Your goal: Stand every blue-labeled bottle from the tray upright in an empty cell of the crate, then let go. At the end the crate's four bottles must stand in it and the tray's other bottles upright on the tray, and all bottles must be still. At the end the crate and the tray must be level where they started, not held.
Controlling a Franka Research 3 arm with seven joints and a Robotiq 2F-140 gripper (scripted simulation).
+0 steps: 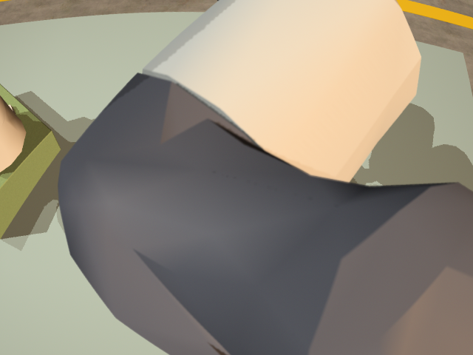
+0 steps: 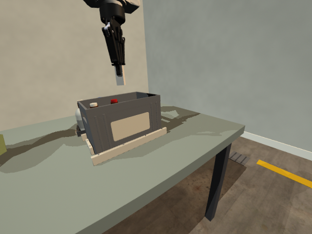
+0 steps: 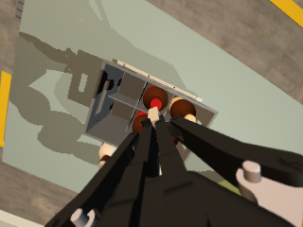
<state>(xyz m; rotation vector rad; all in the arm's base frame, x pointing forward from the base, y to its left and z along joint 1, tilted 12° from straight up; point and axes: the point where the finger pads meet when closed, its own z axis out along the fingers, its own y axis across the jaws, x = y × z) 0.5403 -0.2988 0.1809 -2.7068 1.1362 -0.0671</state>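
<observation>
Now: the blue-labeled bottle 23 cm to the left of my hand, 17 cm below it and 2 cm behind it. Round my hand: grey crate: 17 cm below, 4 cm to the left; then cream-labeled bottle: 25 cm to the left, 17 cm below, 11 cm behind; then dark tray: 25 cm below, 24 cm to the left, 3 cm behind.
</observation>
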